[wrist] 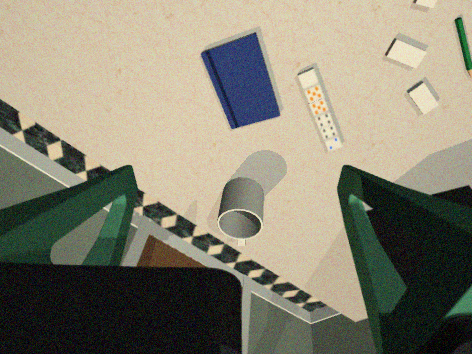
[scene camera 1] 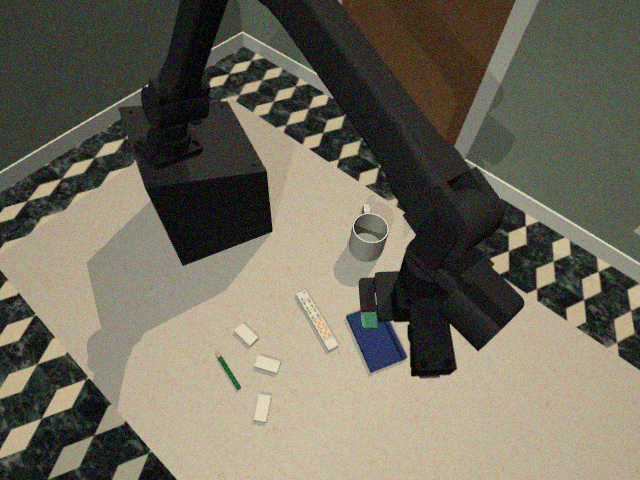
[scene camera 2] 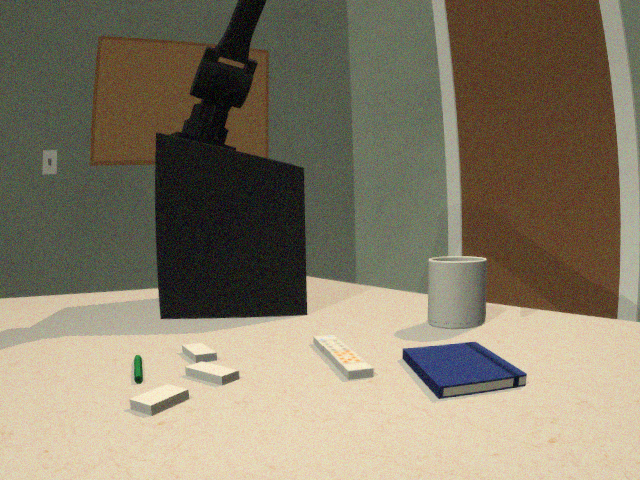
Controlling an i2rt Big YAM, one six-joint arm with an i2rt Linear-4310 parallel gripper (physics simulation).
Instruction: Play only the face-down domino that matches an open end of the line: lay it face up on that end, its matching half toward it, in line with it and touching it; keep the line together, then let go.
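Frame: origin at the arm's base, x back, y left, z down, level; metres.
Seen in the pictures: gripper, between the fingertips: (wrist: 237,176); arm's base, origin of its link: (scene camera 1: 169,149) (scene camera 2: 199,149).
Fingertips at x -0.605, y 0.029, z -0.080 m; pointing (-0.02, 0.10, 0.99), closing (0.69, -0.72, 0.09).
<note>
Offsets run from my fingertips to a thing's top centre.
A straight line of face-up dominoes @(dx +0.186, dy +0.017, dz +0.365 m) (scene camera 1: 316,320) (scene camera 2: 343,356) (wrist: 320,110) lies on the table. Its end nearer the camera in scene camera 1 is blank; its other end shows two blue pips. Orange-pip and grey-pip halves lie between. Three separate face-down dominoes lie apart: one @(dx +0.273, dy -0.130, dz +0.365 m) (scene camera 1: 245,334) (scene camera 2: 199,350) (wrist: 423,97) nearest the robot base, a middle one @(dx +0.185, dy -0.140, dz +0.365 m) (scene camera 1: 267,364) (scene camera 2: 211,371) (wrist: 406,53), and one @(dx +0.122, dy -0.210, dz +0.365 m) (scene camera 1: 262,408) (scene camera 2: 159,398) (wrist: 425,3) farthest from it. My gripper (wrist: 237,176) is wide open and empty, high above the table. In scene camera 1 the arm hides most of it.
A blue notebook @(dx +0.056, dy +0.086, dz +0.363 m) (scene camera 1: 373,343) (scene camera 2: 460,366) (wrist: 245,82) lies beside the line. A grey mug @(dx +0.254, dy +0.268, dz +0.277 m) (scene camera 1: 367,248) (scene camera 2: 456,294) (wrist: 243,197) stands behind them. A green pencil @(dx +0.242, dy -0.213, dz +0.367 m) (scene camera 1: 227,370) (scene camera 2: 138,368) (wrist: 464,45) lies beside the face-down dominoes. The black base block (scene camera 1: 222,211) (scene camera 2: 232,232) stands at the back.
</note>
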